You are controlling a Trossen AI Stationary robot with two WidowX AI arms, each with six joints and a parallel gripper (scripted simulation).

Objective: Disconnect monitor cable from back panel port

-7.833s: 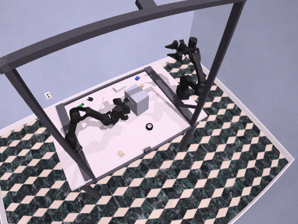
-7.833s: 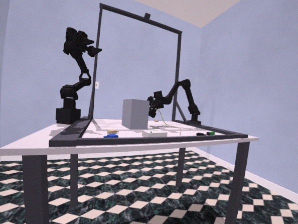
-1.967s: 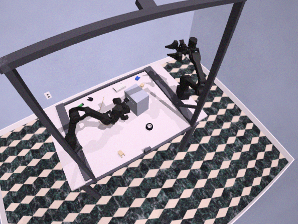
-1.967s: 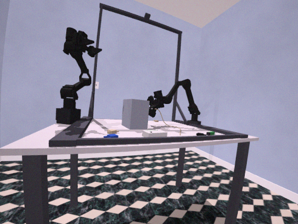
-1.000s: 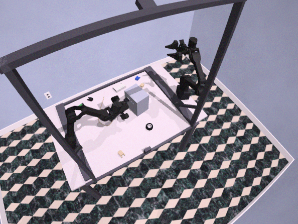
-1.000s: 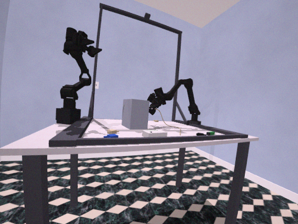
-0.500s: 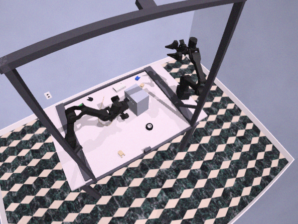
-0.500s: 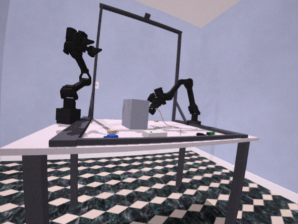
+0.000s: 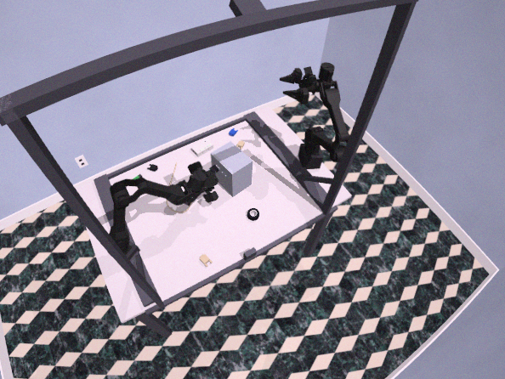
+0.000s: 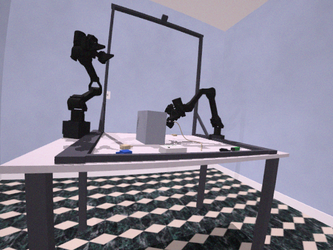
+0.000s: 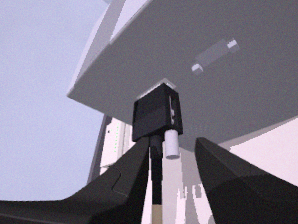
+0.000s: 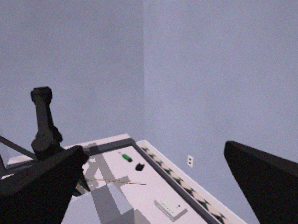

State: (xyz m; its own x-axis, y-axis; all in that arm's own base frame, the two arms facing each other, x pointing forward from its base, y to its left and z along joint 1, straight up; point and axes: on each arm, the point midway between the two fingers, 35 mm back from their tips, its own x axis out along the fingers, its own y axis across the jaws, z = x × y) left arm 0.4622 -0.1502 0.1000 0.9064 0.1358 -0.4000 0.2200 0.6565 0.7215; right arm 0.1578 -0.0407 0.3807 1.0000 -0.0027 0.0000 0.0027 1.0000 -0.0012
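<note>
The grey box is 130 mm to the right of my left hand, 60 mm below it and 20 mm ahead of it.
</note>
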